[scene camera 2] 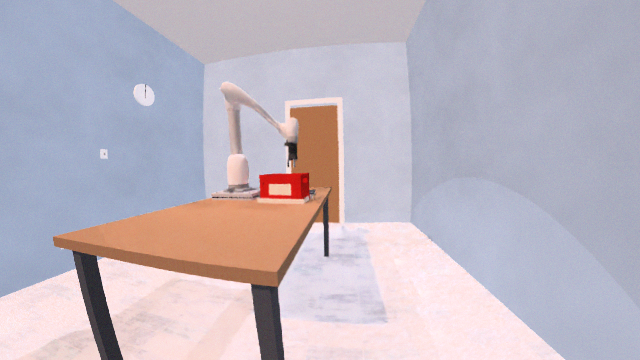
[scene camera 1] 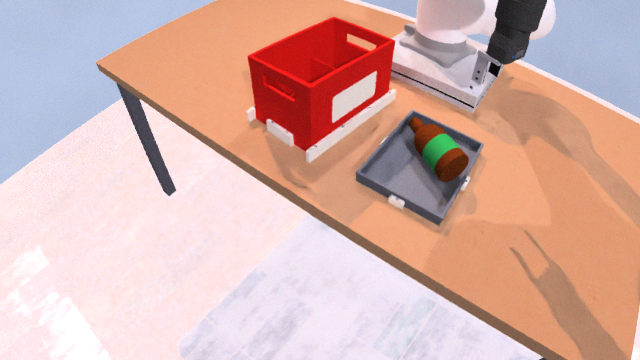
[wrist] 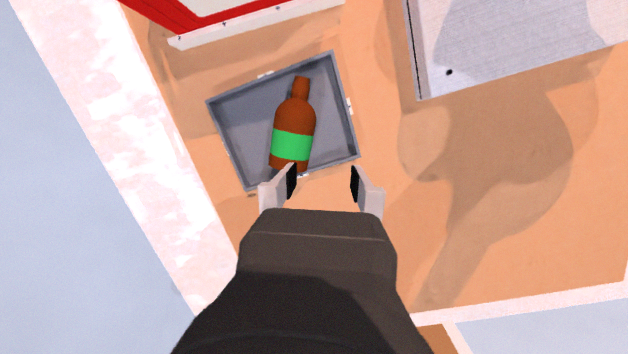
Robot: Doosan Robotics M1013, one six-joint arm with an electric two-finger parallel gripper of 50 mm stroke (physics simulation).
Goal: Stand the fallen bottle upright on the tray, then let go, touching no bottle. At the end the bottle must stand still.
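Frame: origin at the arm's base, x ahead, y left, z up, level; centimetres.
Where they show: gripper, fingertip midpoint: point(scene camera 2: 291, 167) point(scene camera 1: 485, 77) point(wrist: 323, 175); arm's base at its link origin: point(scene camera 2: 239, 190) point(scene camera 1: 438, 47).
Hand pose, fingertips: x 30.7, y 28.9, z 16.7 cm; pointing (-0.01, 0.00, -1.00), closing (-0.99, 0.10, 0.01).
Observation:
Things, the pixels of their centre, and the offset from my fingertips. "spot": a spot on its surface instead.
- brown bottle at the middle of its body: point(wrist: 294, 124) point(scene camera 1: 433, 143) dx +5.3, dy -4.6, dz -17.6 cm
- grey tray at a spot on its surface: point(scene camera 1: 395, 167) spot: dx +13.8, dy -7.4, dz -21.2 cm
- red crate at the middle of its body: point(scene camera 1: 324, 78) point(scene camera 2: 285, 187) dx +11.9, dy -32.2, dz -13.0 cm
The brown bottle point(scene camera 1: 440, 150) point(wrist: 293, 135) with a green label lies on its side in the grey tray point(scene camera 1: 395, 167) point(wrist: 245, 130). In scene camera 1 its neck points to the tray's back corner and its base lies by the right rim. In scene camera 2 the bottle cannot be made out behind the crate. My gripper point(scene camera 1: 487, 70) point(scene camera 2: 291, 163) point(wrist: 323, 175) is open and empty, high above the table. In the wrist view its left fingertip overlaps the edge of the bottle's base, and the right fingertip appears past the tray's rim.
A red crate point(scene camera 1: 285, 107) point(scene camera 2: 265, 182) point(wrist: 160, 15) with a divider stands beside the tray, with white strips point(scene camera 1: 350, 126) point(wrist: 225, 31) along its foot. The robot's base plate point(scene camera 1: 425, 77) point(wrist: 490, 50) lies behind the tray. Small white blocks sit against the tray's sides.

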